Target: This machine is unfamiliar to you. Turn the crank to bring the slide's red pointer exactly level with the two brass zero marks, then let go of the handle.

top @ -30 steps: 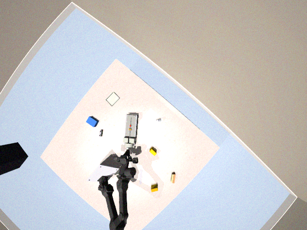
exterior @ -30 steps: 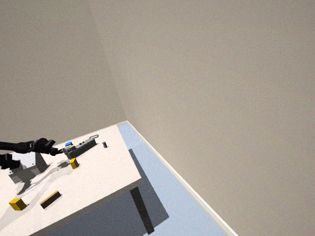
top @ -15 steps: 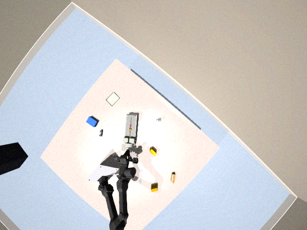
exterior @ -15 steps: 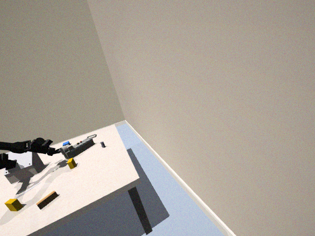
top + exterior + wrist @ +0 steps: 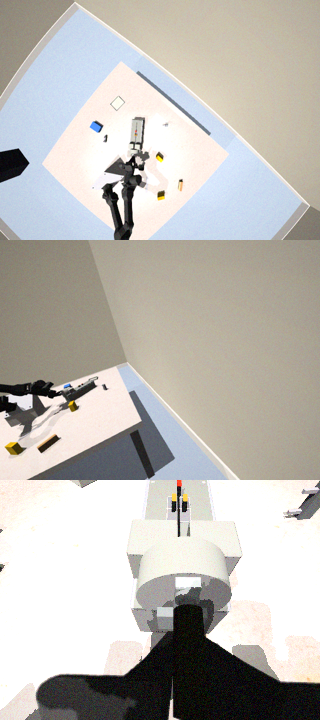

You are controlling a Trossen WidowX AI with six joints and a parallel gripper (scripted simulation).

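Right now the crank is 10 mm above my gripper tip. The rest, counted from my gripper tip: blue block 100 mm behind, 410 mm to the left, 70 mm below; then dark brown crank handle 10 mm behind, 10 mm to the right, 30 mm above; then red pointer 150 mm ahead, 130 mm to the left, 10 mm below.
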